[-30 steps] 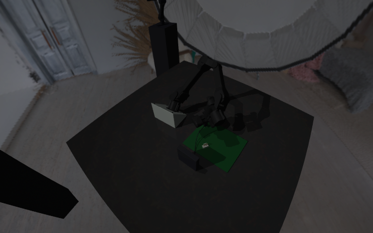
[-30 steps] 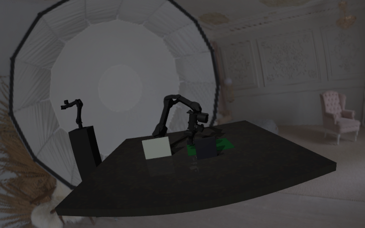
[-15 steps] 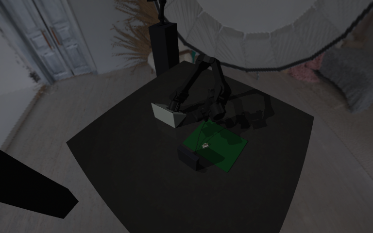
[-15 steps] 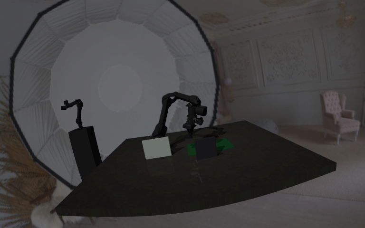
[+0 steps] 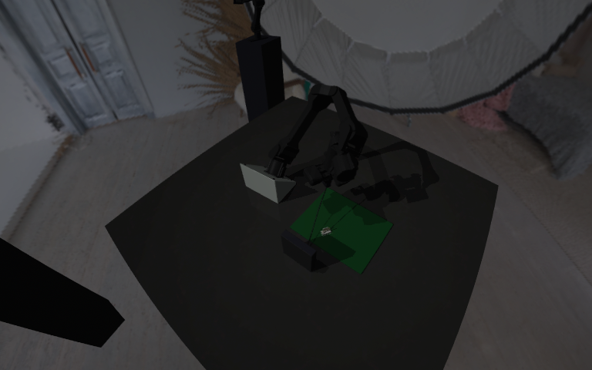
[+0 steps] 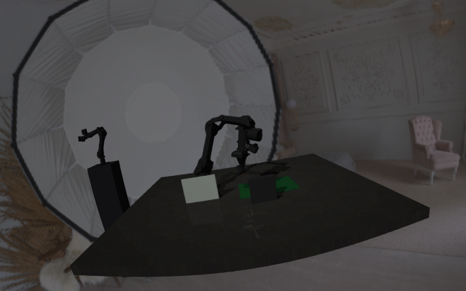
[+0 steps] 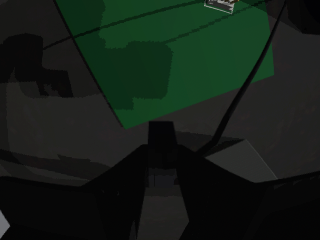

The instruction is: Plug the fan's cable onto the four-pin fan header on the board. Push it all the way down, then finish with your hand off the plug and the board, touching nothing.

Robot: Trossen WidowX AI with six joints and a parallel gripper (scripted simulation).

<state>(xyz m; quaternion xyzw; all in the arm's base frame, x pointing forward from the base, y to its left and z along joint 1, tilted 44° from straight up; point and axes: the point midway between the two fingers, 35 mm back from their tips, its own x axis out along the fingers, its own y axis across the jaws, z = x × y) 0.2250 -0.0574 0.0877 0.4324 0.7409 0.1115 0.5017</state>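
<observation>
Right now the green board is 110 mm ahead of my gripper tip, 70 mm to the right of it and 130 mm below it. From my gripper tip the other things lie so: fan box 30 mm ahead, 260 mm to the right, 60 mm below; black plug 10 mm behind, 10 mm below.
</observation>
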